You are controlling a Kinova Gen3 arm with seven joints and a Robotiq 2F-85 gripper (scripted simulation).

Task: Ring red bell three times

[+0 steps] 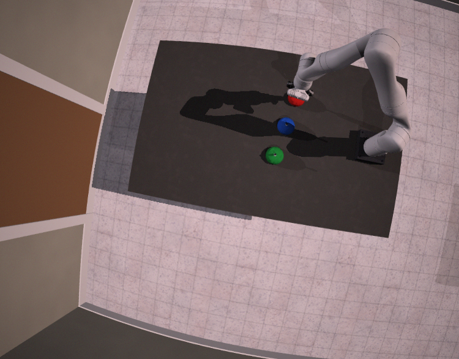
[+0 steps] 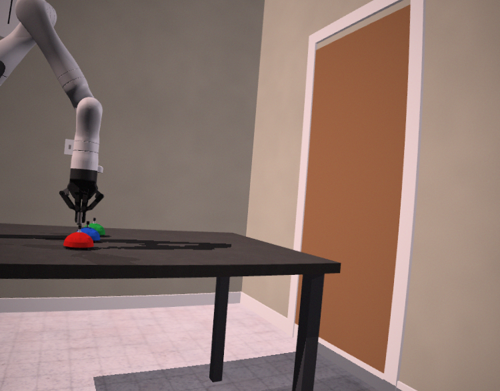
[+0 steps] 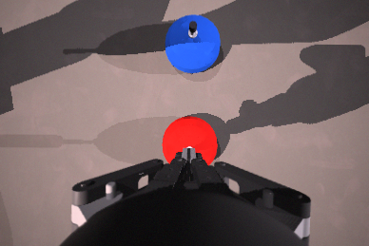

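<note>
Now: hand 50 mm above the red bell. Also, from my hand: blue bell 10 mm ahead, 150 mm to the left, 50 mm below; green bell 20 mm ahead, 300 mm to the left, 50 mm below.
</note>
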